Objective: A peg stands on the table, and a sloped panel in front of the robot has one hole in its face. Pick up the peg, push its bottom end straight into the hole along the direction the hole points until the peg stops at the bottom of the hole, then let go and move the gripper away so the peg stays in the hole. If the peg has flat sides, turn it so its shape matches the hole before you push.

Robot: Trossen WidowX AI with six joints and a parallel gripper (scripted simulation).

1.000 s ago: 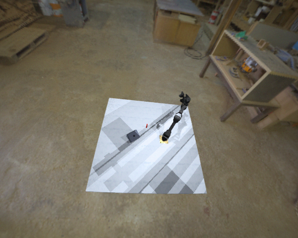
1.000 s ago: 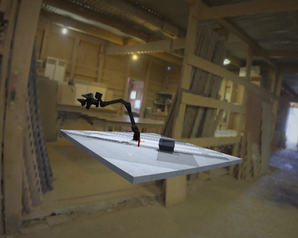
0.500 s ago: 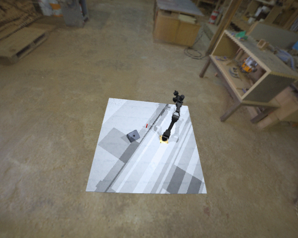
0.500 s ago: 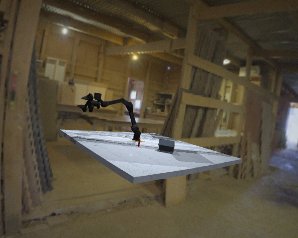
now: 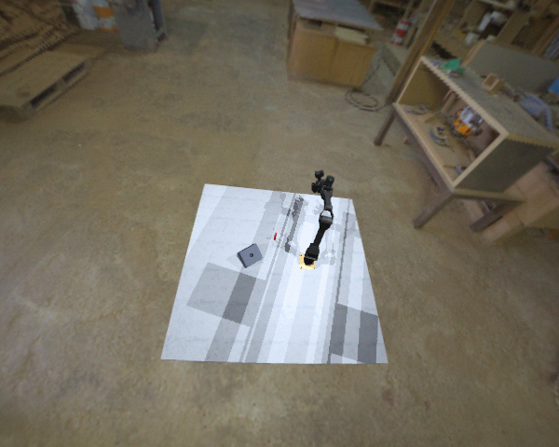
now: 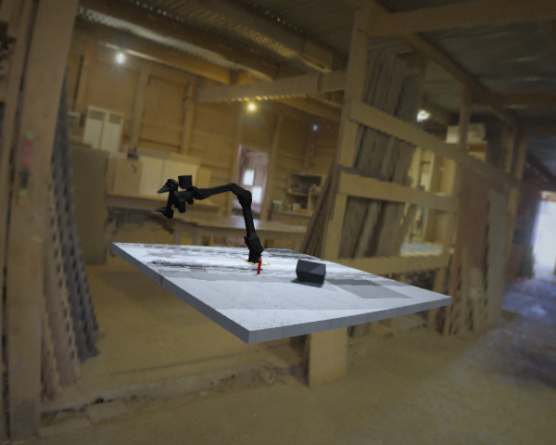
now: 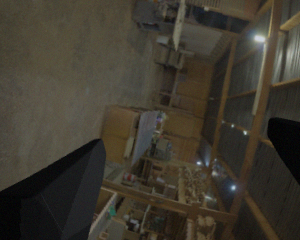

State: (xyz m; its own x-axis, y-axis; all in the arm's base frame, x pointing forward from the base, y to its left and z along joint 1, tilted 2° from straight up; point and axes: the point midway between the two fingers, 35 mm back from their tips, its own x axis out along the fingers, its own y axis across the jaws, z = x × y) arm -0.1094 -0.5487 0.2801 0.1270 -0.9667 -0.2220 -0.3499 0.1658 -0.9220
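Right now the red peg is 340 mm ahead of my gripper tip, 390 mm to the left of it and 220 mm below it. Round my gripper tip: sloped panel 530 mm ahead, 540 mm to the left, 220 mm below.
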